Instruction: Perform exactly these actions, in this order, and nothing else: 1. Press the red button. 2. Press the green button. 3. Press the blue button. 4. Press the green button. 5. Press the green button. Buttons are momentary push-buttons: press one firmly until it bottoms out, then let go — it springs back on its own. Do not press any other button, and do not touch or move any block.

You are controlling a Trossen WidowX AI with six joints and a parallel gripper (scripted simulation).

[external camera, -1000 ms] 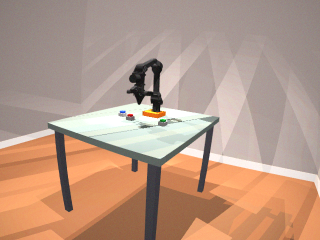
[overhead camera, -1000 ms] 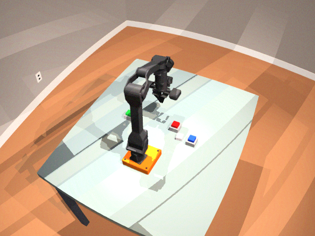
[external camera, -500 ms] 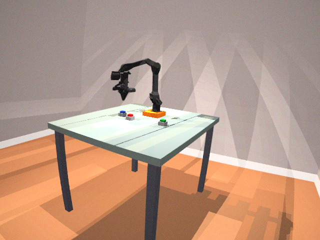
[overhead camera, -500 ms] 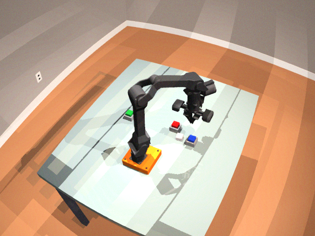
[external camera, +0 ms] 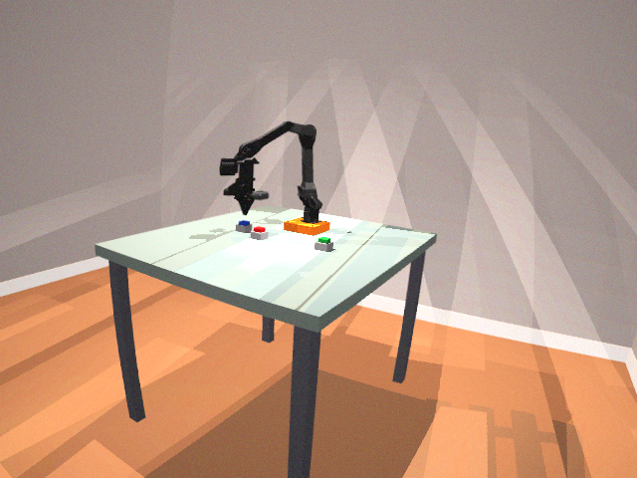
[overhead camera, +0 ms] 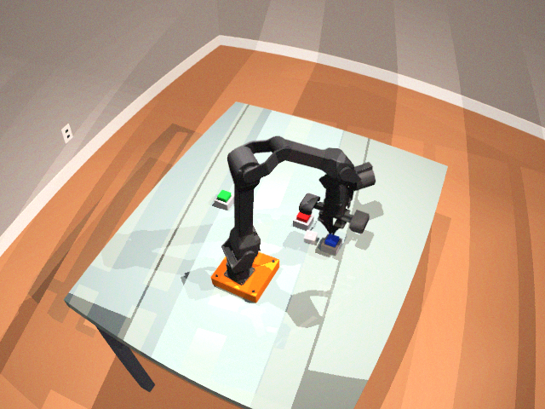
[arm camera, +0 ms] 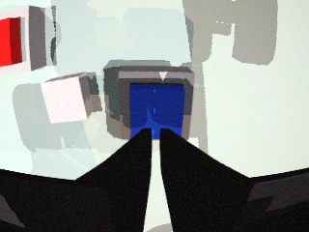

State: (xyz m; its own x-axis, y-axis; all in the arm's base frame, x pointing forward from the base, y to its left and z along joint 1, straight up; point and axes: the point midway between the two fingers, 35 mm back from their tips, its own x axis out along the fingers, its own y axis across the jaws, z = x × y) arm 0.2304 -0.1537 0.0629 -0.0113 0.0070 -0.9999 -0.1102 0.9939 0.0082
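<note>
Right now the blue button is 3 cm below my gripper tip. Round my gripper tip: green button: 36 cm to the left, 3 cm below, 2 cm behind; then red button: 12 cm to the left, 4 cm ahead, 3 cm below; then small white block: 7 cm to the left, 5 cm below.
</note>
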